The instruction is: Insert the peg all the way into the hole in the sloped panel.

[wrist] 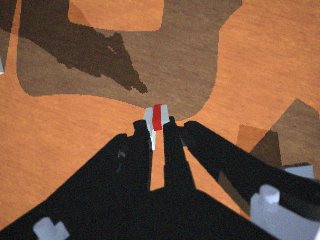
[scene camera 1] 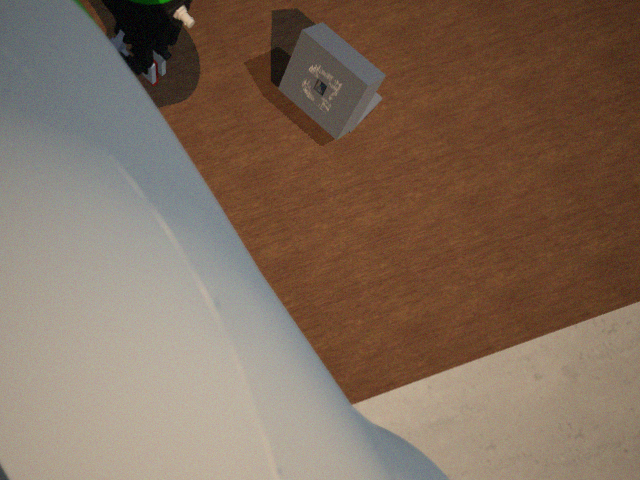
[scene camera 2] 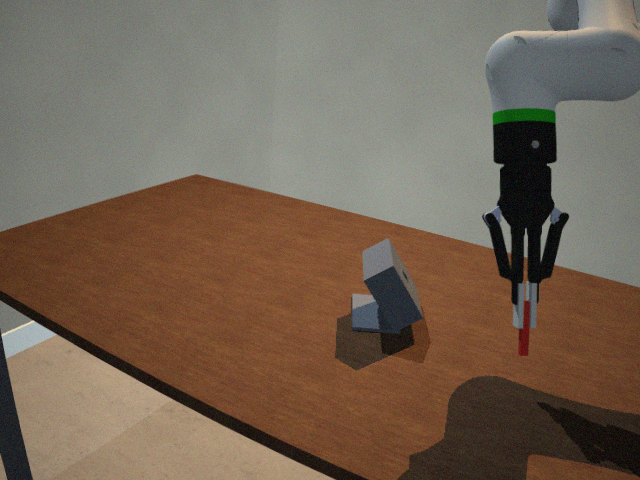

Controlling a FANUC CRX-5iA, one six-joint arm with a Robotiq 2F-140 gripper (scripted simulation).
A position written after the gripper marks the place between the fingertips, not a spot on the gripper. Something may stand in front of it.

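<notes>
The gripper [scene camera 2: 524, 326] can be seen here. The wrist view shows the gripper [wrist: 158, 115] too, and scene camera 1 also shows the gripper [scene camera 1: 152, 71].
</notes>
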